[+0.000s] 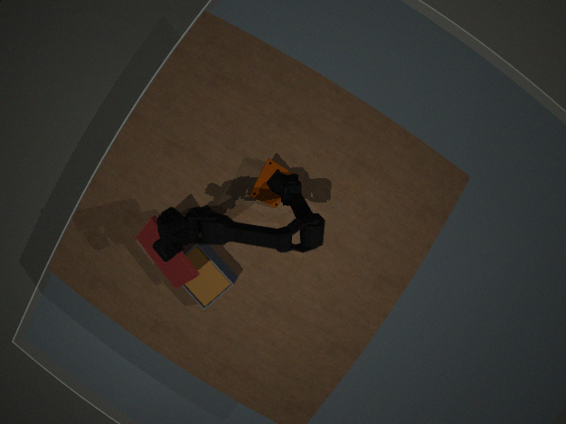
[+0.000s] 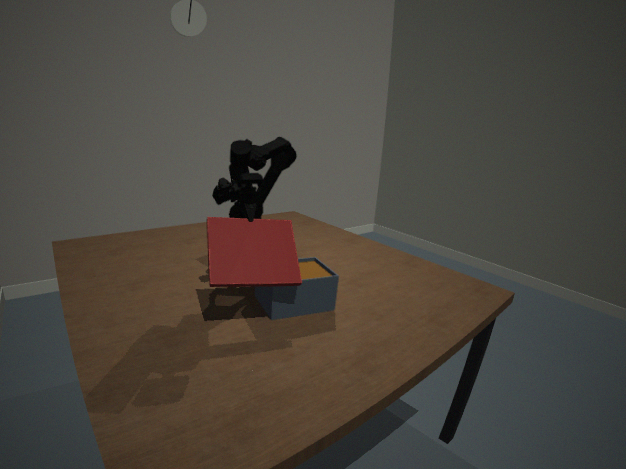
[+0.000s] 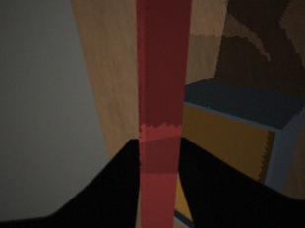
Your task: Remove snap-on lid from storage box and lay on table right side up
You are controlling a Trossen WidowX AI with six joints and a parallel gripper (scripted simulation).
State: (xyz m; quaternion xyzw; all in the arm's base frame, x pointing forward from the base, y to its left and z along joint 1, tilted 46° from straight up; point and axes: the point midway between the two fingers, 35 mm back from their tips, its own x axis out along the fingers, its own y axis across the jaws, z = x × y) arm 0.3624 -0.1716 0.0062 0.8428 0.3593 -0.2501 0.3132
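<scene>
The red lid is 6 cm ahead of my gripper tip, 5 cm below it and 2 cm to the right of it. From my gripper tip the other things lie so: blue-grey storage box: 18 cm below, 11 cm to the left, 7 cm ahead.
</scene>
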